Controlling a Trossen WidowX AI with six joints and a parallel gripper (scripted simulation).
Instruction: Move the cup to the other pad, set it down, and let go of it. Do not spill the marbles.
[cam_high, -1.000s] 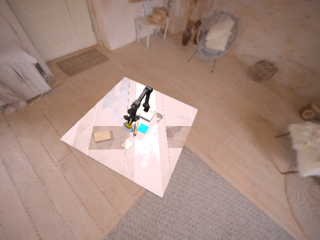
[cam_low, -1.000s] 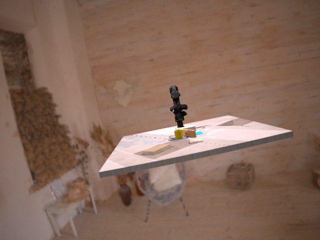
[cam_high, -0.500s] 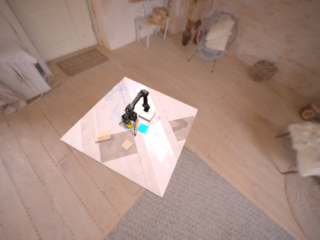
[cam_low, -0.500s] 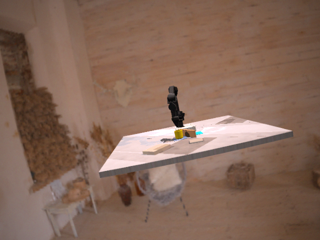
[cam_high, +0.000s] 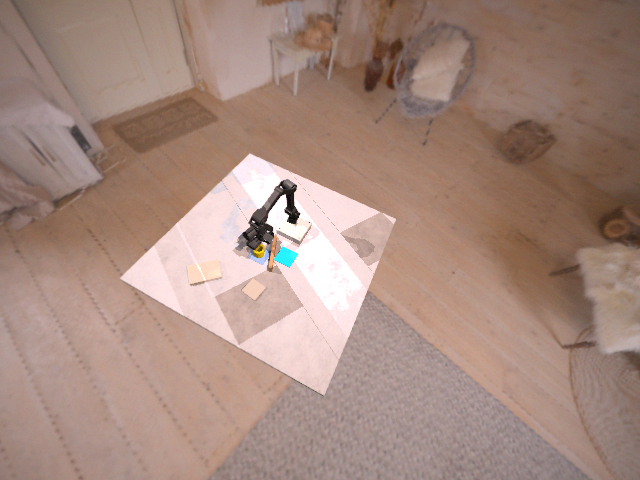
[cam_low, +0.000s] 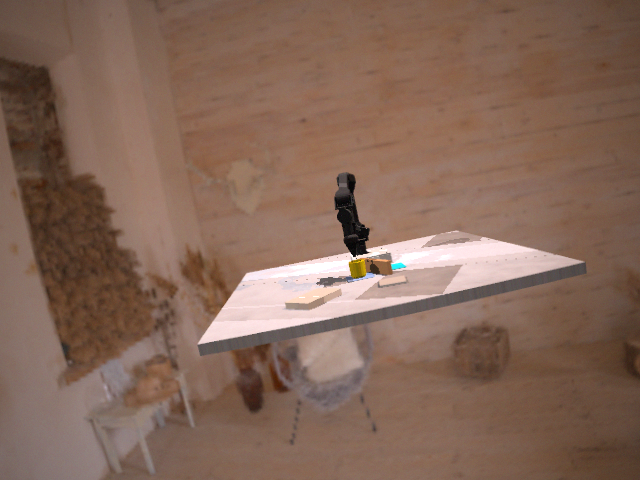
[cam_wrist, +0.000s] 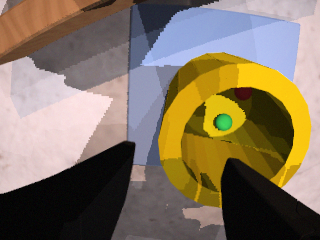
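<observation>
The yellow cup lies 50 mm below my gripper tip and 20 mm ahead of it. Also, from my gripper tip: purple marble: 70 mm below, 30 mm ahead, 10 mm to the left; blue pad: 100 mm below, 30 mm ahead; red marble: 70 mm below, 40 mm ahead.
</observation>
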